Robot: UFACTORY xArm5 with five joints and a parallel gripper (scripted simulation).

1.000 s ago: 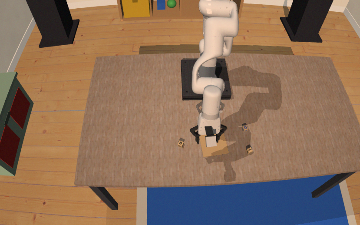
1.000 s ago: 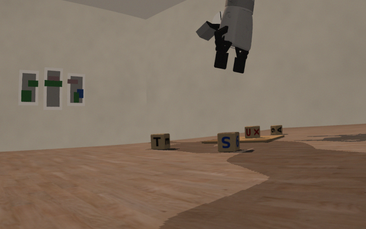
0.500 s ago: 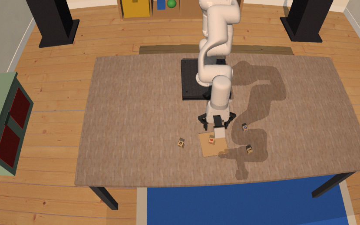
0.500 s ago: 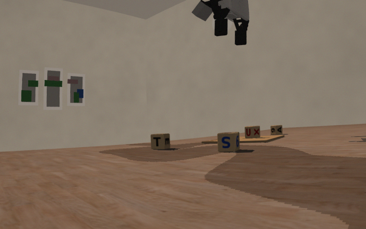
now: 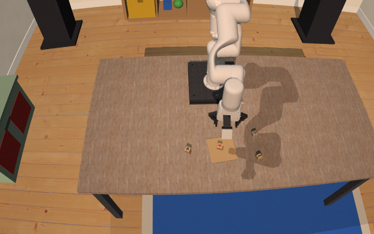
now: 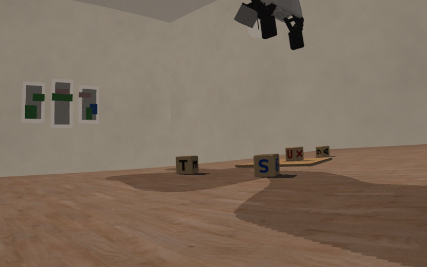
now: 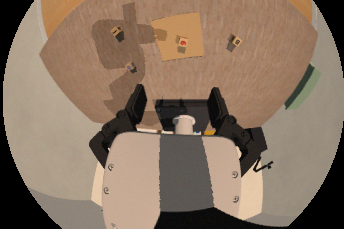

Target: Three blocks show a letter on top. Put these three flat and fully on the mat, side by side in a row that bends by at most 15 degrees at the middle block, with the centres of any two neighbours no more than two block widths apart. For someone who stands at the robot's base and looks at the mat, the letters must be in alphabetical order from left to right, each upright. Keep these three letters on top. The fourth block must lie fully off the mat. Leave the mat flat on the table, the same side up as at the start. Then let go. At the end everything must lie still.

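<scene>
My gripper is now 10 mm to the left of the letter block and 220 mm above it. The rest, counted from my hand: tan mat: 10 mm ahead, 10 mm to the left, 240 mm below.
</scene>
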